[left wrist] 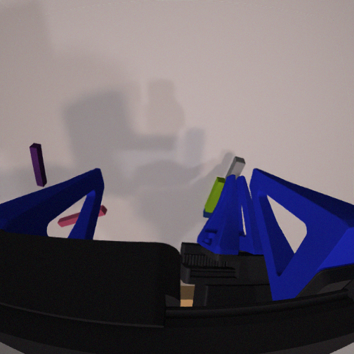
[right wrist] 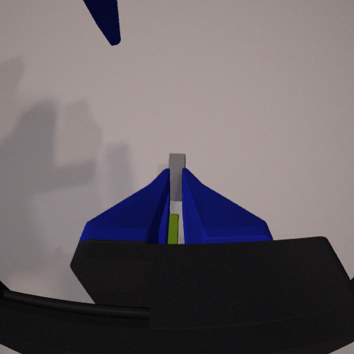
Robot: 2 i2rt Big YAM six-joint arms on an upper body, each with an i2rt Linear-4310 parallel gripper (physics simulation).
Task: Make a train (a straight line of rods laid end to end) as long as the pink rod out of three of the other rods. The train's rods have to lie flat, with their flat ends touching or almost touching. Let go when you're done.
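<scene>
A pink rod [left wrist: 67,220] lies at the left in the left wrist view, partly behind a finger. A purple rod [left wrist: 38,165] lies farther left. A green rod [left wrist: 215,195] [right wrist: 173,230] lies right of centre in the left wrist view, with a bit of a blue rod [left wrist: 206,214] at its near end; whether they touch is hard to tell. My right gripper [left wrist: 235,175] [right wrist: 175,176] is shut on a grey rod [left wrist: 236,167] [right wrist: 177,182], which sticks out beyond the fingertips, roughly in line with the green rod. My left gripper [left wrist: 176,176] is open, with nothing between its fingers.
The right gripper's fingers and body stand close inside the left gripper's right finger in the left wrist view. One left finger [right wrist: 107,22] reaches in at the top of the right wrist view. A tan piece [left wrist: 187,295] shows between the black gripper bodies. Shadows cross the pale table [left wrist: 280,75].
</scene>
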